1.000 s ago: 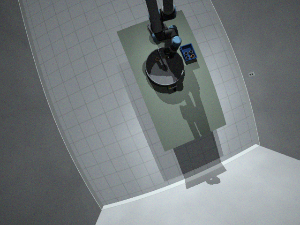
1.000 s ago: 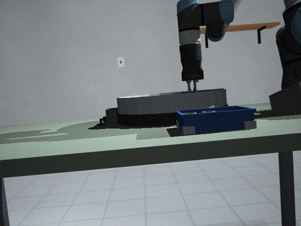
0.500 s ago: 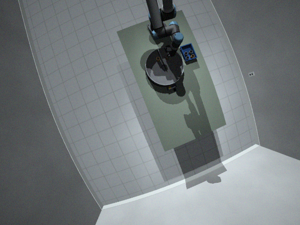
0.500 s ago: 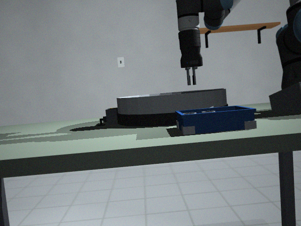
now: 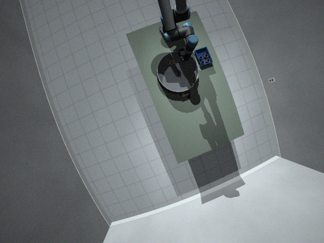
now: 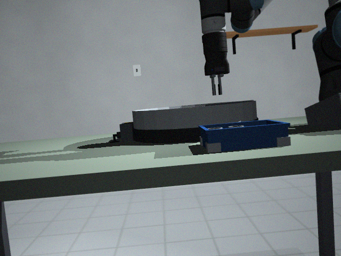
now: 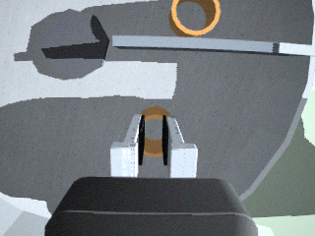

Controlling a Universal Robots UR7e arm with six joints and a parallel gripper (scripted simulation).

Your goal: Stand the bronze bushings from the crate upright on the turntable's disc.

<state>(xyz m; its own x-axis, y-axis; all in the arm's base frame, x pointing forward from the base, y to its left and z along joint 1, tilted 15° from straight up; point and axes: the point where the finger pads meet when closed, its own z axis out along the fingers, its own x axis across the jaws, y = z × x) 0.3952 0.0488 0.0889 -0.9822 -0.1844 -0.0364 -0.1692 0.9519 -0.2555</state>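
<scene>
My hand is 5 cm past the crate, 28 cm to the right of it and 12 cm above it. The rest, counted from my hand: turntable disc: 8 cm ahead, 5 cm to the right, 9 cm below.
</scene>
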